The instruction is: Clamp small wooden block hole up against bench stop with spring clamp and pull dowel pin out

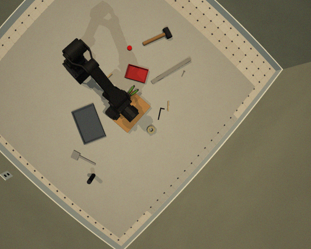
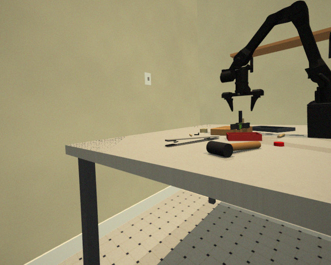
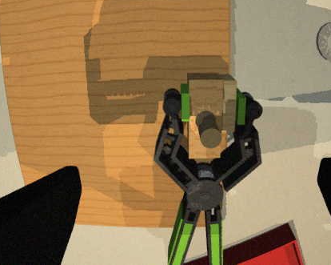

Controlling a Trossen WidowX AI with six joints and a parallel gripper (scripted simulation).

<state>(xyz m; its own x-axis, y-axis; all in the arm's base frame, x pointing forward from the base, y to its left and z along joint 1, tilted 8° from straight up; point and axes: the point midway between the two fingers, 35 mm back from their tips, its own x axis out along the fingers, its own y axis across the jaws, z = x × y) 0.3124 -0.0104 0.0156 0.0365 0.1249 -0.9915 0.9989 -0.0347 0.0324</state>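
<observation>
The dowel pin is 10 cm below my hand. From my hand the other things lie so: small wooden block 11 cm below, 1 cm behind; then wooden board 14 cm below, 5 cm ahead, 1 cm to the right; then bench stop 11 cm below, 2 cm behind, 1 cm to the right.
</observation>
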